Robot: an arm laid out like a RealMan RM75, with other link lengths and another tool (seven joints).
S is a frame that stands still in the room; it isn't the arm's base.
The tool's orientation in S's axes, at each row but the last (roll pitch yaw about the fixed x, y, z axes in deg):
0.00, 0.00, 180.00
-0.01, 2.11, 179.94
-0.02, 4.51, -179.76
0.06, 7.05, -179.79
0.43, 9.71, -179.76
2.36, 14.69, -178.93
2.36, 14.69, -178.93
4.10, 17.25, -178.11
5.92, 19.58, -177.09
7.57, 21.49, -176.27
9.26, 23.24, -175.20
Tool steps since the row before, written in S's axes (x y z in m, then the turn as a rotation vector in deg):
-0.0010, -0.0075, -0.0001, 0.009, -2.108, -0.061
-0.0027, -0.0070, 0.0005, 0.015, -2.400, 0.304
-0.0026, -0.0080, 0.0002, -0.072, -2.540, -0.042
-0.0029, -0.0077, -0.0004, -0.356, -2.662, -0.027
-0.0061, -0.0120, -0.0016, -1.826, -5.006, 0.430
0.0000, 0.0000, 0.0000, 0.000, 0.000, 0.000
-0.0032, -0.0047, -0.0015, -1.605, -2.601, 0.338
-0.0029, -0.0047, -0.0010, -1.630, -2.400, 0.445
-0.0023, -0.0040, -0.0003, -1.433, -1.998, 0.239
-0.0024, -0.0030, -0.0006, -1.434, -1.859, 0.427
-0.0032, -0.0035, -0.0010, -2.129, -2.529, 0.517
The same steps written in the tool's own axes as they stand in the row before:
0.0010, 0.0075, -0.0001, -0.009, 2.108, -0.061
0.0027, 0.0070, 0.0006, -0.029, 2.400, 0.304
0.0026, 0.0080, 0.0004, 0.086, 2.540, -0.034
0.0030, 0.0077, 0.0000, 0.366, 2.661, 0.015
0.0063, 0.0120, -0.0006, 1.748, 5.004, 0.698
0.0000, 0.0000, 0.0000, 0.000, 0.000, 0.000
0.0036, 0.0046, -0.0008, 1.514, 2.599, 0.640
0.0032, 0.0046, -0.0004, 1.499, 2.406, 0.762
0.0025, 0.0039, 0.0002, 1.364, 1.989, 0.537
0.0026, 0.0029, 0.0000, 1.288, 1.874, 0.725
0.0036, 0.0033, -0.0001, 1.940, 2.536, 1.001

